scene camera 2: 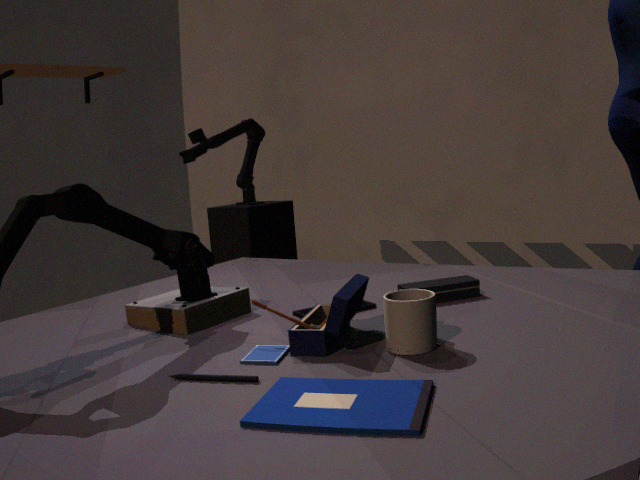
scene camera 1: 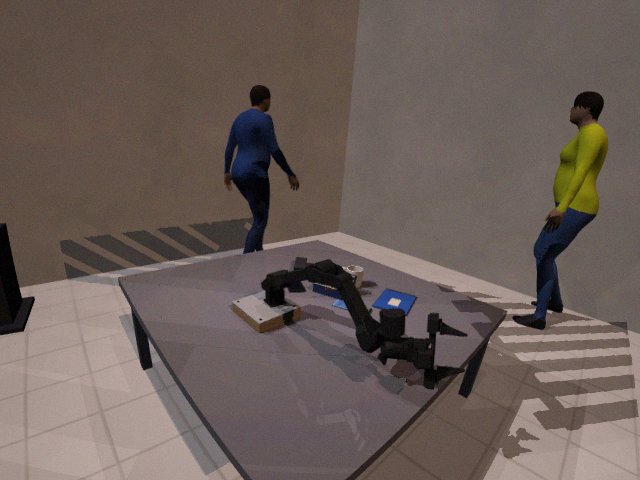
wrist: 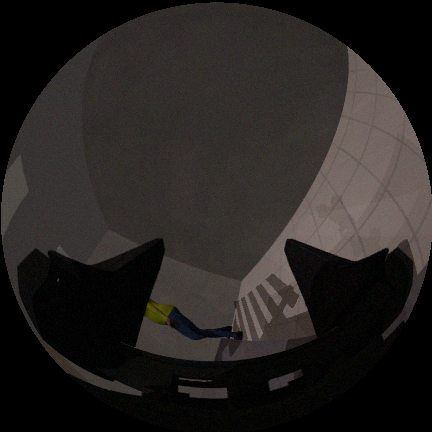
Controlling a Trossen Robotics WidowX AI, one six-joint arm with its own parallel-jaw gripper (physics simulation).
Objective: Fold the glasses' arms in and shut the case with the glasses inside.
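Frame: origin at the arm's base, x ahead, y left, z up, level; millimetres.
Seen in the pictures: gripper, fingertip midpoint: (scene camera 1: 466, 353) (wrist: 226, 245); arm's base at its link origin: (scene camera 2: 196, 297) (scene camera 1: 274, 301).
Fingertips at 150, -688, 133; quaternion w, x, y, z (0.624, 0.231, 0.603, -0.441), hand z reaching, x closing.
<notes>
Offsets run from my fingertips to a thing's top centre, as dx, dy, dz. "spot": to the spot under its first point.
The dark blue glasses case @(spot: +196, +642, -159) (scene camera 2: 308, 343) (scene camera 1: 325, 290) stands open on the table, its lid @(spot: +240, +691, -110) (scene camera 2: 348, 308) tilted up on the right in scene camera 2. The glasses are partly hidden inside it. One brown glasses arm (scene camera 2: 281, 314) sticks out over the case's left edge, slanting up to the left. Whether the other arm is folded cannot be told. My gripper (scene camera 1: 465, 352) (wrist: 226, 245) is open and empty, far from the case, near the table's edge in scene camera 1, with its fingers pointing outward. The case and glasses do not show in the wrist view.
A beige mug @(spot: +337, +714, -131) (scene camera 2: 410, 324) (scene camera 1: 357, 279) stands right of the case in scene camera 2. A blue notebook @(+365, +517, -173) (scene camera 2: 377, 405) (scene camera 1: 382, 303), a light-blue square @(spot: +137, +601, -176) (scene camera 2: 264, 354) and a dark pen @(+149, +484, -172) (scene camera 2: 222, 378) lie nearer that camera. A long dark box @(+197, +1038, -146) (scene camera 2: 457, 289) lies behind the mug. Two people stand beyond the table.
</notes>
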